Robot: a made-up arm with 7 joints. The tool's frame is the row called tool.
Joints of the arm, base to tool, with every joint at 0 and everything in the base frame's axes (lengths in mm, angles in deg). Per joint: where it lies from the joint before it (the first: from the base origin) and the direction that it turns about. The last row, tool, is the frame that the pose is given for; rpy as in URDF.
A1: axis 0 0 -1 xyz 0.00 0.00 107.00
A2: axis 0 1 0 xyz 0.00 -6.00 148.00
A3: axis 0 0 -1 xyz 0.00 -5.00 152.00
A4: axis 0 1 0 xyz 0.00 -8.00 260.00
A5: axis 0 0 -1 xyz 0.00 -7.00 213.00
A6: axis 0 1 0 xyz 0.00 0.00 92.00
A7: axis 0 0 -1 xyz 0.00 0.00 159.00
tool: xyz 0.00 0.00 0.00 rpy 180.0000 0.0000 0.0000
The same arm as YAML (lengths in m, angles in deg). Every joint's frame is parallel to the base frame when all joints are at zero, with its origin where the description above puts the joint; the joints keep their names.
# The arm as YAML. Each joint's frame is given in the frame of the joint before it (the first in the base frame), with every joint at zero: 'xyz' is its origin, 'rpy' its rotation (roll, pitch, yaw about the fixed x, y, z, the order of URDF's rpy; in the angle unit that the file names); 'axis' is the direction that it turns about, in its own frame. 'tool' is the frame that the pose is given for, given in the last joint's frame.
units:
  length: m
  angle: deg
joints:
  - name: A1
    type: revolute
    origin:
      xyz: [0.0, 0.0, 0.107]
      rpy: [0.0, 0.0, 0.0]
    axis: "-z"
  - name: A2
    type: revolute
    origin:
      xyz: [0.0, -0.006, 0.148]
      rpy: [0.0, 0.0, 0.0]
    axis: "+y"
  - name: A3
    type: revolute
    origin:
      xyz: [0.0, -0.005, 0.152]
      rpy: [0.0, 0.0, 0.0]
    axis: "-z"
  - name: A4
    type: revolute
    origin:
      xyz: [0.0, -0.008, 0.26]
      rpy: [0.0, 0.0, 0.0]
    axis: "+y"
  - name: A5
    type: revolute
    origin:
      xyz: [0.0, -0.007, 0.213]
      rpy: [0.0, 0.0, 0.0]
    axis: "-z"
  - name: A6
    type: revolute
    origin:
      xyz: [0.0, 0.0, 0.092]
      rpy: [0.0, 0.0, 0.0]
    axis: "+y"
  - name: A7
    type: revolute
    origin:
      xyz: [0.0, 0.0, 0.159]
      rpy: [0.0, 0.0, 0.0]
    axis: "-z"
tool:
  origin:
    xyz: [0.0, 0.0, 0.0]
    rpy: [180.0, 0.0, 0.0]

